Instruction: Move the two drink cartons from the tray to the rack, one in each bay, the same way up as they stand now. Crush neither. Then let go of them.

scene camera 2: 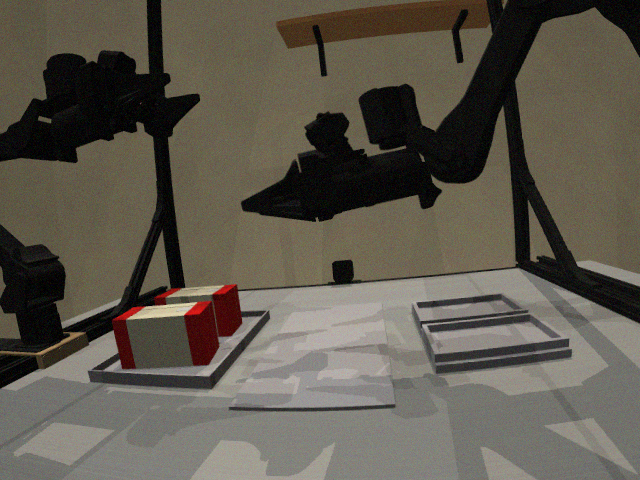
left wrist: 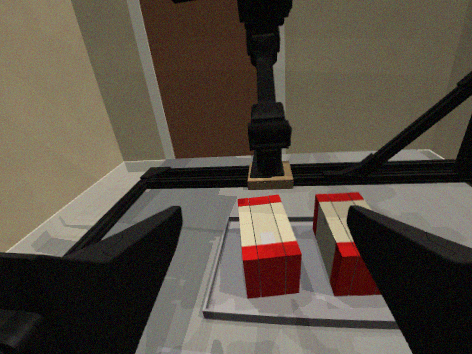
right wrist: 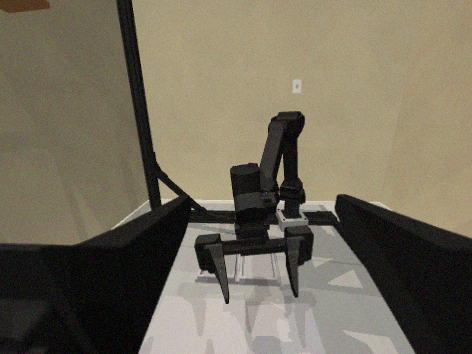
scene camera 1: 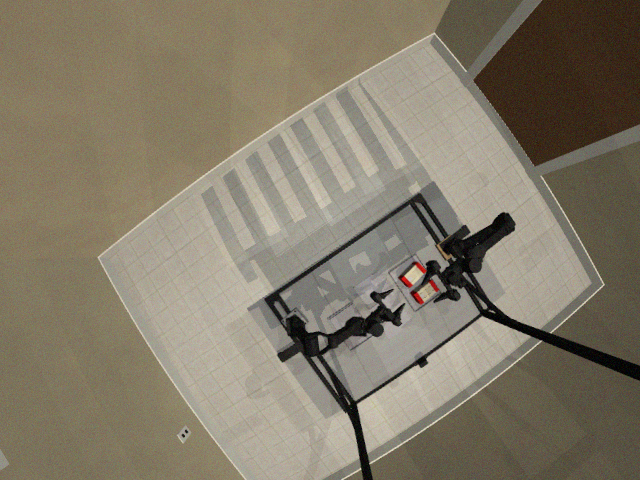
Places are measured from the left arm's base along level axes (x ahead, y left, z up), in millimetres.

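Where they show: left gripper, between the fingertips: (scene camera 2: 251,209) (left wrist: 264,214) (right wrist: 261,298) (scene camera 1: 399,296); right gripper, between the fingertips: (scene camera 2: 185,88) (right wrist: 262,201) (scene camera 1: 427,293); left arm's base, origin of its link: (right wrist: 291,214) (scene camera 1: 294,322); right arm's base, origin of its link: (scene camera 2: 43,341) (left wrist: 269,170) (scene camera 1: 448,247).
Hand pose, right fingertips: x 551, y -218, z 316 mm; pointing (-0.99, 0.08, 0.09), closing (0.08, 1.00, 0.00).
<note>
Each offset is from my right fingertips to the top centre of the thing. "spot": to the spot under its first point.
Two cream cartons with red ends stand side by side, apart, in the tray @[dx +55, dy -49, dz -344 mm] (scene camera 1: 403,291) (scene camera 2: 155,381) (left wrist: 300,320). One carton @[dx +63, dy +9, dz -286 mm] (scene camera 1: 413,274) (scene camera 2: 159,338) (left wrist: 270,250) is nearer in scene camera 2; the other carton @[dx +56, dy -102, dz -286 mm] (scene camera 1: 425,292) (scene camera 2: 227,310) (left wrist: 327,235) is farther back and partly hidden. The rack @[dx -353, dy -2, dz -340 mm] (scene camera 2: 501,349) (right wrist: 250,281) has two empty bays at the right of scene camera 2. My left gripper (scene camera 1: 397,298) (scene camera 2: 245,205) (left wrist: 264,214) (right wrist: 261,298) is open and empty, pointing toward the tray from above the table's middle. My right gripper (scene camera 1: 430,292) (scene camera 2: 196,97) is open and empty, high above the tray.
A thin flat panel (scene camera 2: 356,356) lies between tray and rack. A black frame (scene camera 1: 341,248) edges the table. A small black box @[spot: dx -184, dy -381, dz -320 mm] (scene camera 1: 422,360) (scene camera 2: 342,271) sits at the table's far edge in scene camera 2. A brown shelf (scene camera 2: 382,23) is on the wall.
</note>
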